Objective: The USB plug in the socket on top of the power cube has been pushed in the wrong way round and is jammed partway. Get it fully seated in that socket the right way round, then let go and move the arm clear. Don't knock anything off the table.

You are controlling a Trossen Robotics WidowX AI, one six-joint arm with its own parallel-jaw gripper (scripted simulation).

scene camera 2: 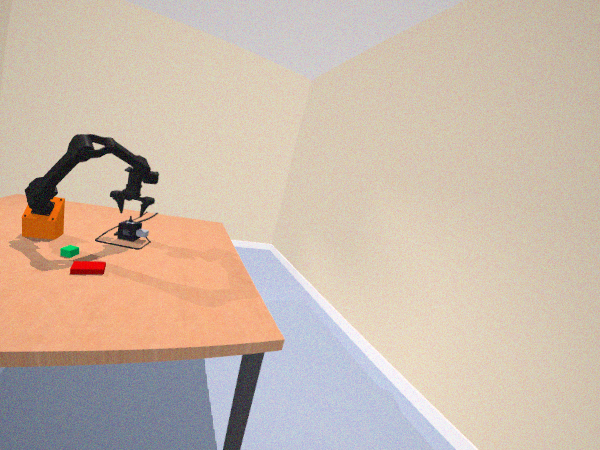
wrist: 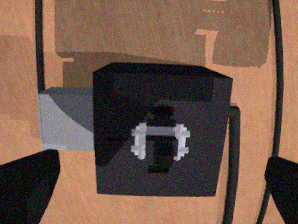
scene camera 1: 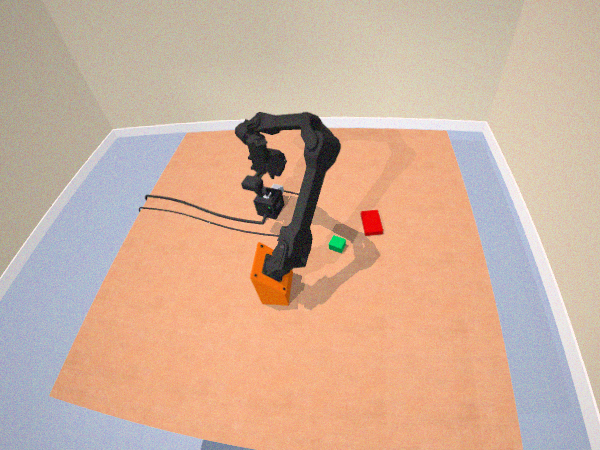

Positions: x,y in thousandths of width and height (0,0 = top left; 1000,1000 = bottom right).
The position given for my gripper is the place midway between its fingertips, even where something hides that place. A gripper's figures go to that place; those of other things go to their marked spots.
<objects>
My gripper (wrist: 555,739): 0.10 m from the lens. A USB plug (wrist: 549,663): 0.11 m from the lens. A black power cube (wrist: 418,422): 0.13 m from the lens.
</objects>
